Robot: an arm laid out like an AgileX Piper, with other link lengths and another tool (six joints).
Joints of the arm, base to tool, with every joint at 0 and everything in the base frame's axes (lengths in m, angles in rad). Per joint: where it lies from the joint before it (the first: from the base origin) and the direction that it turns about. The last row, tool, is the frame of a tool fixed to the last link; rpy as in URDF.
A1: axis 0 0 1 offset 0.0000 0.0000 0.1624
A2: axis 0 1 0 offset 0.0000 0.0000 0.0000
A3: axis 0 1 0 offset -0.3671 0.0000 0.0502
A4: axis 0.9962 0 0.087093 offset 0.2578 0.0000 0.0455
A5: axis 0 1 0 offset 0.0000 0.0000 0.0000
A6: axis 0.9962 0 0.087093 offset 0.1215 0.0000 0.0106
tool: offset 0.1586 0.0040 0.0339 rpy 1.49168 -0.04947 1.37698
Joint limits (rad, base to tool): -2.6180..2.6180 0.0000..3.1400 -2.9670..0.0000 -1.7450..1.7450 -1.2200..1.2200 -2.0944..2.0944
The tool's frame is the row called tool.
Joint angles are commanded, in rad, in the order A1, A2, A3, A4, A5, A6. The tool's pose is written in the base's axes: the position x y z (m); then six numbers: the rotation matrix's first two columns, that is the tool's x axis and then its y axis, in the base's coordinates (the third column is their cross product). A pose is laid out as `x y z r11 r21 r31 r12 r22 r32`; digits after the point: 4 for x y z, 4 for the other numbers.
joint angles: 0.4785, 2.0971, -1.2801, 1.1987, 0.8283, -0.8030
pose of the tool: 0.3973 0.4241 0.1223 -0.3650 0.7349 0.5716 0.9299 0.2580 0.2621
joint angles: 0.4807, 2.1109, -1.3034, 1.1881, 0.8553, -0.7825
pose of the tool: 0.3949 0.4287 0.1225 -0.3642 0.7256 0.5838 0.9311 0.2700 0.2452
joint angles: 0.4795, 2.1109, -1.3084, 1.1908, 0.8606, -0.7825
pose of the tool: 0.3957 0.4297 0.1249 -0.3648 0.7218 0.5881 0.9309 0.2692 0.2471
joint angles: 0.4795, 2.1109, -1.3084, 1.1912, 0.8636, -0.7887
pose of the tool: 0.3949 0.4300 0.1253 -0.3707 0.7187 0.5884 0.9286 0.2741 0.2502
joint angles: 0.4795, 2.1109, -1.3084, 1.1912, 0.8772, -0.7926
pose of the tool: 0.3913 0.4309 0.1265 -0.3761 0.7111 0.5941 0.9265 0.2840 0.2467
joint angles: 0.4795, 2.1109, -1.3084, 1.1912, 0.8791, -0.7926
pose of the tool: 0.3908 0.4310 0.1267 -0.3764 0.7101 0.5950 0.9265 0.2850 0.2458
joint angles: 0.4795, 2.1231, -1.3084, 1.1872, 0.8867, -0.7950
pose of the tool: 0.3880 0.4308 0.1201 -0.3758 0.7097 0.5959 0.9266 0.2951 0.2330
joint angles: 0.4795, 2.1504, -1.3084, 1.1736, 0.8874, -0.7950
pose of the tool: 0.3853 0.4285 0.1034 -0.3708 0.7187 0.5882 0.9281 0.3087 0.2080
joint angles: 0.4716, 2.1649, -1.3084, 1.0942, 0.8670, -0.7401
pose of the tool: 0.3868 0.4131 0.0817 -0.3608 0.7601 0.5405 0.9318 0.3189 0.1735
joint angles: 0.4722, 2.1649, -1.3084, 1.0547, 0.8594, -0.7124
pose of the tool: 0.3858 0.4073 0.0754 -0.3630 0.7751 0.5171 0.9308 0.3274 0.1627
